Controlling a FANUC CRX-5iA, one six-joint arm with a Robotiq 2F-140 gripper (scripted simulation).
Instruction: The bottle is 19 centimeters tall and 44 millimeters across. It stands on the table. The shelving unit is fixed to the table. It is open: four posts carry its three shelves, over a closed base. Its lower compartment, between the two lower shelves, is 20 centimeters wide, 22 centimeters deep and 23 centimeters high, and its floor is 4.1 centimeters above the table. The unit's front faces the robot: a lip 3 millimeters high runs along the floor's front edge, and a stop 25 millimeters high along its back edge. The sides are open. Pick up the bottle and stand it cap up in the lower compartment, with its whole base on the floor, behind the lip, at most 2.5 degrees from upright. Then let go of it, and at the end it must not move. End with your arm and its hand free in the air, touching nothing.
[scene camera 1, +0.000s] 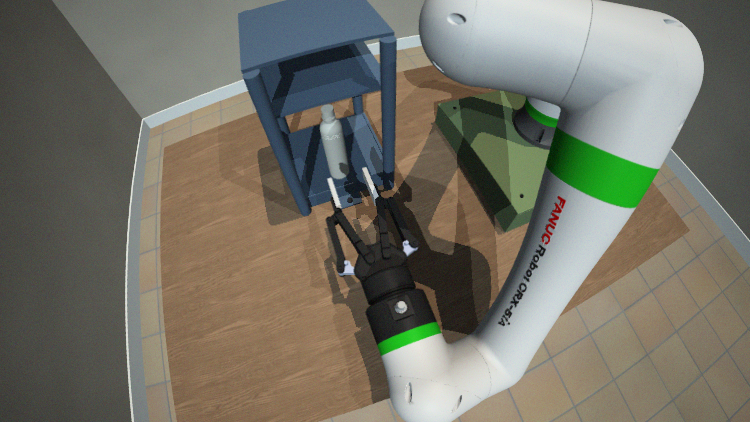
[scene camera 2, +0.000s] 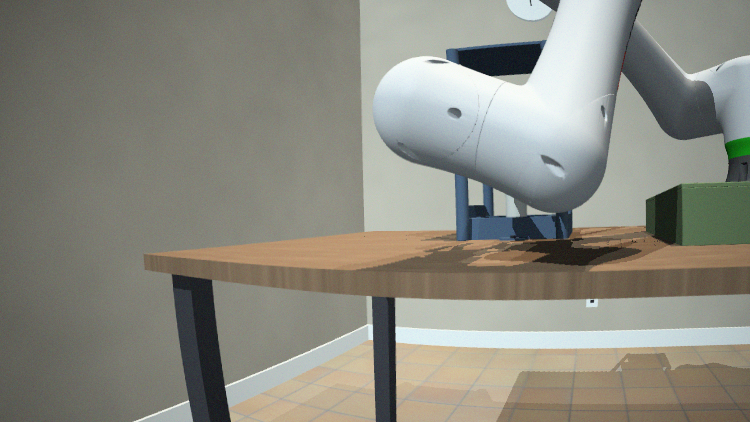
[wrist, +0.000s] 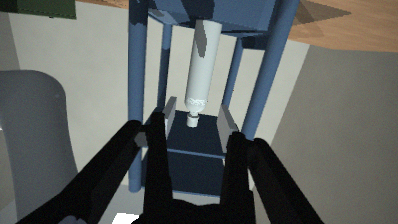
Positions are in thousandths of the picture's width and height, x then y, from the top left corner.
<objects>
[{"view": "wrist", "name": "my gripper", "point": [496, 493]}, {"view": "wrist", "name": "white bottle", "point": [519, 172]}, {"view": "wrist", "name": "blue shelving unit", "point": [680, 150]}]
</objects>
